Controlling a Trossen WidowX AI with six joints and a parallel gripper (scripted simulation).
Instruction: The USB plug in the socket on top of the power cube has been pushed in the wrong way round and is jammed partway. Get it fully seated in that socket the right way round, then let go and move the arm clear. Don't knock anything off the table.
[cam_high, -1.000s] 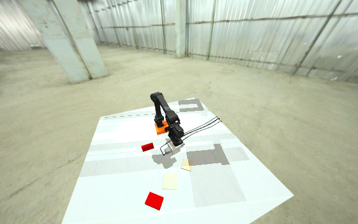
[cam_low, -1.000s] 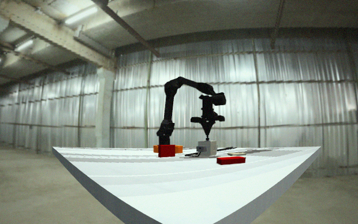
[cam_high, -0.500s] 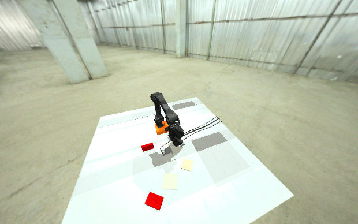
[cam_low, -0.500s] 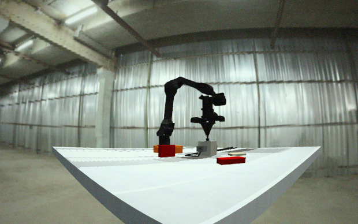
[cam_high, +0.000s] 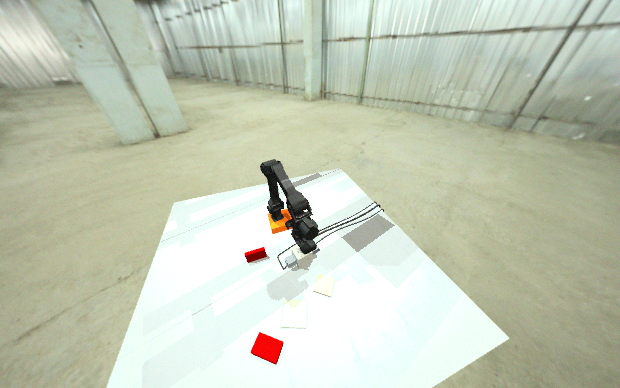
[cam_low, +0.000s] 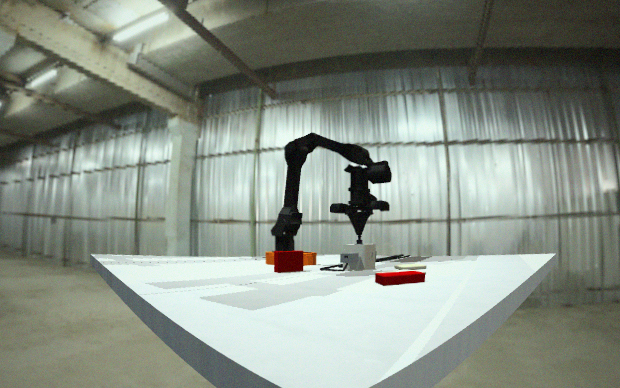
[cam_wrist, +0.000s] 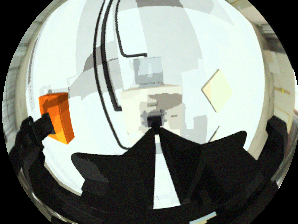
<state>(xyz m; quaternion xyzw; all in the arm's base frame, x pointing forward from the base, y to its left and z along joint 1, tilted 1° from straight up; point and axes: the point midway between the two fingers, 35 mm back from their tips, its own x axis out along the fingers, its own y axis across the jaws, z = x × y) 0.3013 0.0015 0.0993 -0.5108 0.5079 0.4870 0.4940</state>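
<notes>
My gripper tip is 20 mm above the USB plug.
</notes>
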